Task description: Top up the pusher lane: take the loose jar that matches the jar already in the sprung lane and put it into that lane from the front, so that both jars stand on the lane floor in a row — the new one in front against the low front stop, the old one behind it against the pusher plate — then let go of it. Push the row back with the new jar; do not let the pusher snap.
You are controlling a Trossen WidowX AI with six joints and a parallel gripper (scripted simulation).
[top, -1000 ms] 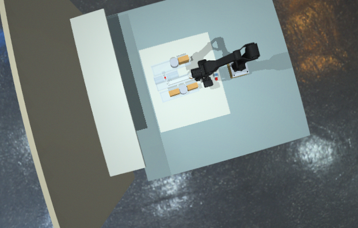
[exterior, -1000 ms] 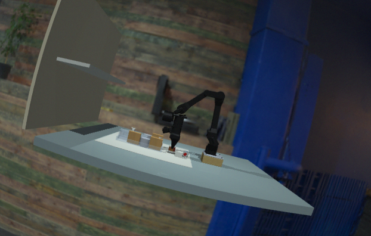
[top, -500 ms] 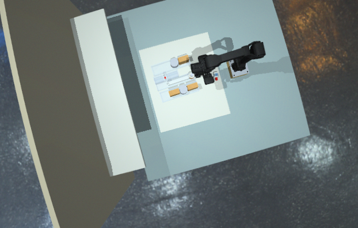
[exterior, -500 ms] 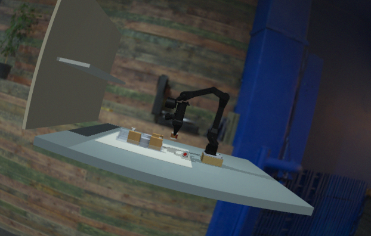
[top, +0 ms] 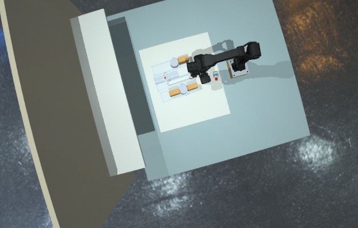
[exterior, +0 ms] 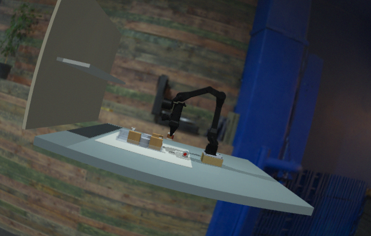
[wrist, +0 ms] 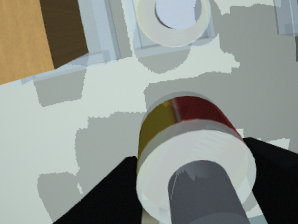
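Now: the small jar 110 mm behind my gripper tip, 70 mm to the left of it and 80 mm below it. The rest, counted from my gripper tip: shelf: 560 mm ahead, 70 mm to the right, 270 mm above; then red mark: 240 mm ahead, 70 mm to the right, 30 mm below; then lane: 200 mm ahead, 50 mm to the right, 80 mm below.
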